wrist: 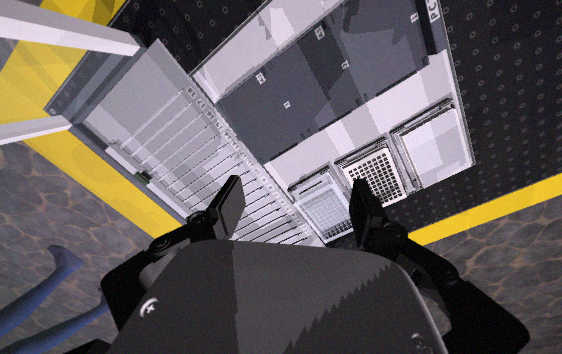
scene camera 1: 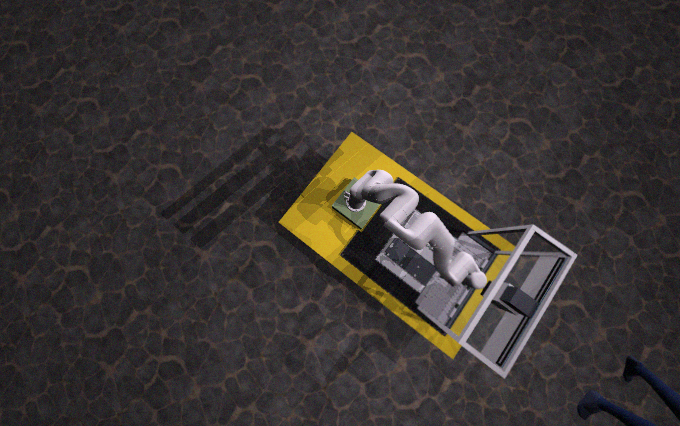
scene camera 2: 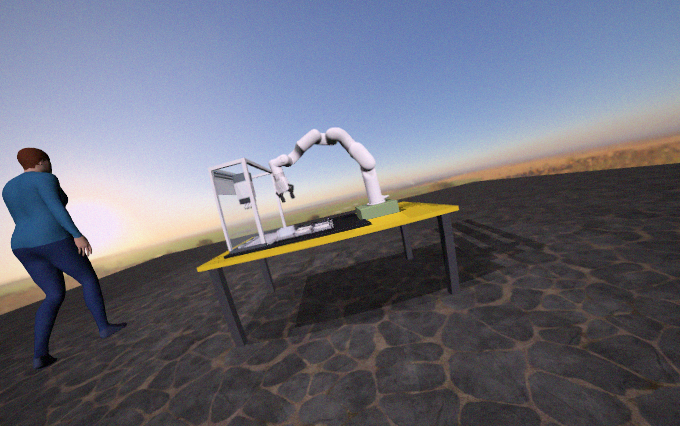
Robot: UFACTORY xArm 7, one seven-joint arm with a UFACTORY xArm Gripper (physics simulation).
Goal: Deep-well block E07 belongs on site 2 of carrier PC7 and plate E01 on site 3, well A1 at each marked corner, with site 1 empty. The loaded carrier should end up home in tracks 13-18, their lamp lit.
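Frame: origin at the arm's base, x left, y back, z up, level; centimetres.
Seen in the pictures: gripper, between the fingertips: (wrist: 295, 191) (scene camera 2: 288, 200); arm's base, origin of its link: (scene camera 1: 355, 202) (scene camera 2: 376, 203).
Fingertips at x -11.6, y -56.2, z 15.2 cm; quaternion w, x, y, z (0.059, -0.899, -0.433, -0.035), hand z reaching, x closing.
Pixels of each thing's top centre, then the offset from my fingertips to it. "pt": a spot on its surface instead. Level surfaces: height alone.
- Carrier PC7, centre of its top: (wrist: 319, 84) (scene camera 1: 411, 261) (scene camera 2: 306, 223) dx -2.6, dy +7.8, dz -18.4 cm
- clear gridded plate, centre of its top: (wrist: 328, 216) (scene camera 2: 285, 227) dx +16.9, dy -4.6, dz -16.0 cm
- cream plate with dark square wells, centre of its top: (wrist: 376, 183) dx +18.5, dy +6.0, dz -18.8 cm
- block, centre of its top: (wrist: 437, 152) (scene camera 1: 415, 223) dx +19.6, dy +17.1, dz -18.8 cm
- numbered track deck, height of its surface: dz -21.4 cm
- small green part, a spot on its surface: (wrist: 143, 177) pt dx -12.1, dy -28.3, dz -19.6 cm
- dark hanging head, a spot on its surface: (scene camera 1: 519, 298) pt dx +2.3, dy -23.9, dz +24.6 cm
- yellow table, height of its surface: dz -22.7 cm
Carrier PC7 (wrist: 300, 117) is the dark grey panel in the wrist view; its sites 1, 2 and 3 hold no labware. Beside it stand a clear gridded plate (wrist: 325, 207), a cream plate with dark square wells (wrist: 387, 180) and a plain white plate or block (wrist: 435, 145). I cannot read which is E07 or E01. The numbered track deck (wrist: 170, 130) lies left of the carrier, with tracks 13-18 towards its upper end. A small green part (wrist: 143, 177) sits at its far edge; I cannot tell if it is lit. My gripper (wrist: 295, 191) (scene camera 2: 287, 197) is open and empty, high above the deck.
A white gantry frame (scene camera 1: 531, 229) (scene camera 2: 252, 200) (wrist: 65, 35) with a dark hanging head (scene camera 1: 519, 298) stands at the deck's end of the yellow table (scene camera 1: 313, 240) (scene camera 2: 436, 208). A person (scene camera 2: 42, 210) stands beyond it, legs (scene camera 1: 657, 388) (wrist: 30, 302) showing.
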